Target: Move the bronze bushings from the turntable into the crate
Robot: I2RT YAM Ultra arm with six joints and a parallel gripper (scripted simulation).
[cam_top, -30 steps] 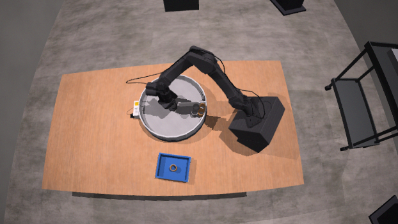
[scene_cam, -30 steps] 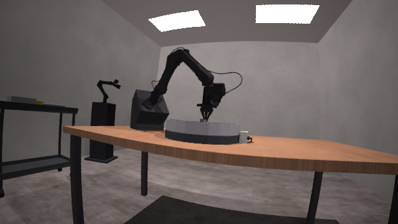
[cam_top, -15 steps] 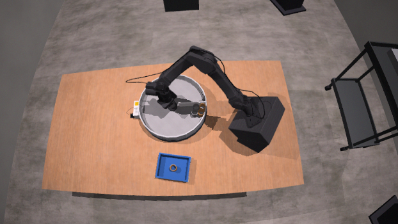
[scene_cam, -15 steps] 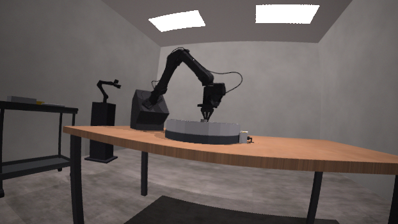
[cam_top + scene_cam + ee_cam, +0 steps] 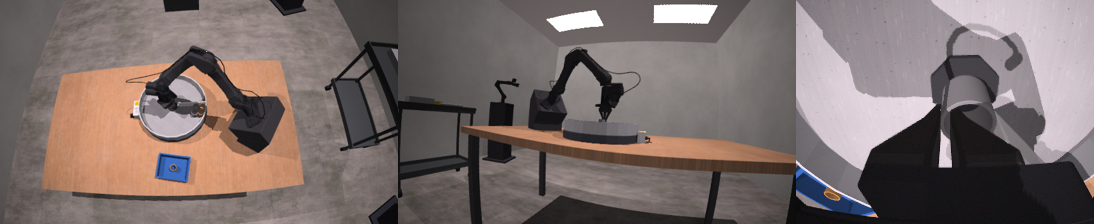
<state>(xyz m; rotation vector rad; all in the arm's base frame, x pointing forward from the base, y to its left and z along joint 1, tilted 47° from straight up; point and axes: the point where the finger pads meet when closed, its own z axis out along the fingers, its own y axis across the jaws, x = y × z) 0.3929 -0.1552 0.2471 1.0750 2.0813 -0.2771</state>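
Right now the round grey turntable is 2 cm behind my hand, 1 cm to the right of it and 5 cm below it. From my hand the other things lie so: blue crate: 11 cm ahead, 35 cm to the left, 8 cm below.
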